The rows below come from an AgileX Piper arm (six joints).
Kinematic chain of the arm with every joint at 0, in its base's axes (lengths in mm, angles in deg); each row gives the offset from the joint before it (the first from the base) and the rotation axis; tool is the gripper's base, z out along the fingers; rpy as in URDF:
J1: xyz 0 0 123 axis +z
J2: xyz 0 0 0 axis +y
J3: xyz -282.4 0 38.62 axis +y
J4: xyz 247.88 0 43.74 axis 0.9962 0 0.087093
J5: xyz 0 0 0 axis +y
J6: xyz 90.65 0 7.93 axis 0.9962 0 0.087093
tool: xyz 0 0 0 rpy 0 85.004 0
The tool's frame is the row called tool.
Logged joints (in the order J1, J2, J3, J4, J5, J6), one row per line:
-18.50, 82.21, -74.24, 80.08, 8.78, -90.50
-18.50, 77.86, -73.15, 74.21, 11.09, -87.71
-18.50, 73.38, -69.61, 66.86, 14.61, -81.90
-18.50, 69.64, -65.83, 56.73, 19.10, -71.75
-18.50, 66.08, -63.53, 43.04, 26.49, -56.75
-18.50, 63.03, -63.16, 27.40, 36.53, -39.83
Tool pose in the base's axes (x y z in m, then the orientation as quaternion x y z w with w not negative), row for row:
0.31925, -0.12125, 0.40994, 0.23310, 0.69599, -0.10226, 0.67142
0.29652, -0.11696, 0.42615, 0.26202, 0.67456, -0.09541, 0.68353
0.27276, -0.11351, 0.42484, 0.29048, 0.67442, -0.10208, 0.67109
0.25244, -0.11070, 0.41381, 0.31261, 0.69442, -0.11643, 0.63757
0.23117, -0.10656, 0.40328, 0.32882, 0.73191, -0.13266, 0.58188
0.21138, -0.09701, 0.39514, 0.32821, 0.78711, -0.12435, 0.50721
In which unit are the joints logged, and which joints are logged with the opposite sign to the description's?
The joints are logged in degrees. Opposite sign: J4, J6.
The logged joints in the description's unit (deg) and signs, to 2 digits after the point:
-18.50, 82.21, -74.24, -80.08, 8.78, 90.50
-18.50, 77.86, -73.15, -74.21, 11.09, 87.71
-18.50, 73.38, -69.61, -66.86, 14.61, 81.90
-18.50, 69.64, -65.83, -56.73, 19.10, 71.75
-18.50, 66.08, -63.53, -43.04, 26.49, 56.75
-18.50, 63.03, -63.16, -27.40, 36.53, 39.83

